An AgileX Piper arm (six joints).
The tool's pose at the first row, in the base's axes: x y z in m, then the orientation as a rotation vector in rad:
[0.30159, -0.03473, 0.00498, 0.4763, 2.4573, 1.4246]
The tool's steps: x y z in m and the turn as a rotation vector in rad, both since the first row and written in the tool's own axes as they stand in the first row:
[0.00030, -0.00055, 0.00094, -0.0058, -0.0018, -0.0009]
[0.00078, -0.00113, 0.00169, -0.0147, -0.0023, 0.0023]
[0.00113, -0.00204, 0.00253, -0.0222, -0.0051, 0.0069]
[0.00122, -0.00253, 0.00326, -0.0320, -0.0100, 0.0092]
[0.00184, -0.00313, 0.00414, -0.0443, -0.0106, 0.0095]
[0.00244, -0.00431, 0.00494, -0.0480, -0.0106, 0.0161]
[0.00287, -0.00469, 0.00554, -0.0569, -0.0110, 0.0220]
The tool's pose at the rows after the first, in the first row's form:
[0.30159, -0.03412, 0.00403, 0.4750, 2.4510, 1.4299]
[0.30135, -0.03361, 0.00313, 0.4775, 2.4435, 1.4412]
[0.30122, -0.03323, 0.00191, 0.4835, 2.4356, 1.4500]
[0.30134, -0.03285, 0.00112, 0.4873, 2.4238, 1.4593]
[0.30102, -0.03218, 0.00013, 0.4854, 2.4129, 1.4731]
[0.30060, -0.03186, -0.00132, 0.4931, 2.4104, 1.4799]
[0.30038, -0.03139, -0.00197, 0.4991, 2.4030, 1.4921]

